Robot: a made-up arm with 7 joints. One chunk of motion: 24 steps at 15 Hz.
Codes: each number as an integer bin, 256 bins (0 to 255) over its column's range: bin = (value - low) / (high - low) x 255, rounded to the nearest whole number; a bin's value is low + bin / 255 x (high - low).
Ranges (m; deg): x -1.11..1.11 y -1.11..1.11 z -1.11..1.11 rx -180..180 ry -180..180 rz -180..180
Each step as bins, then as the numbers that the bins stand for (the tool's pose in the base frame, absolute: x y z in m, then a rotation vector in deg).
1 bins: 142 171 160 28 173 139
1 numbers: 0.1262 0.3787 0.2829 -140.47 64.24 16.24
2 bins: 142 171 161 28 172 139
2 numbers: 0.1262 0.3787 0.2916 -140.47 62.82 16.24
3 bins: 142 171 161 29 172 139
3 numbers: 0.1262 0.3787 0.2916 -139.06 62.82 16.24
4 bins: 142 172 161 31 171 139
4 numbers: 0.1262 0.3874 0.2916 -136.24 61.41 16.24
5 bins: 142 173 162 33 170 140
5 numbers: 0.1262 0.3961 0.3004 -133.41 60.00 17.65
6 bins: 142 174 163 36 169 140
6 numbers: 0.1262 0.4048 0.3091 -129.18 58.59 17.65
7 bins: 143 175 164 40 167 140
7 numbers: 0.1349 0.4135 0.3178 -123.53 55.76 17.65
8 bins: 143 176 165 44 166 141
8 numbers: 0.1349 0.4222 0.3265 -117.88 54.35 19.06
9 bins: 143 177 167 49 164 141
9 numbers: 0.1349 0.4309 0.3439 -110.82 51.53 19.06
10 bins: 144 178 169 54 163 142
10 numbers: 0.1436 0.4396 0.3613 -103.76 50.12 20.47
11 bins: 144 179 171 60 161 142
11 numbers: 0.1436 0.4484 0.3787 -95.29 47.29 20.47
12 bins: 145 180 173 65 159 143
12 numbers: 0.1524 0.4571 0.3961 -88.24 44.47 21.88
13 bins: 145 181 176 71 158 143
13 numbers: 0.1524 0.4658 0.4222 -79.76 43.06 21.88
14 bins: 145 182 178 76 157 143
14 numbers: 0.1524 0.4745 0.4396 -72.71 41.65 21.88
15 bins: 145 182 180 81 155 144
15 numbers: 0.1524 0.4745 0.4571 -65.65 38.82 23.29
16 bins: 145 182 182 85 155 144
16 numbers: 0.1524 0.4745 0.4745 -60.00 38.82 23.29
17 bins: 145 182 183 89 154 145
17 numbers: 0.1524 0.4745 0.4832 -54.35 37.41 24.71
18 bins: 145 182 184 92 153 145
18 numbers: 0.1524 0.4745 0.4919 -50.12 36.00 24.71
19 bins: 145 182 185 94 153 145
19 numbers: 0.1524 0.4745 0.5006 -47.29 36.00 24.71
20 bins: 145 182 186 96 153 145
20 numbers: 0.1524 0.4745 0.5093 -44.47 36.00 24.71
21 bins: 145 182 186 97 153 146
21 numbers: 0.1524 0.4745 0.5093 -43.06 36.00 26.12
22 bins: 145 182 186 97 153 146
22 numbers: 0.1524 0.4745 0.5093 -43.06 36.00 26.12
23 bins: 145 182 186 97 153 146
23 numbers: 0.1524 0.4745 0.5093 -43.06 36.00 26.12
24 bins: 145 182 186 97 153 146
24 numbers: 0.1524 0.4745 0.5093 -43.06 36.00 26.12
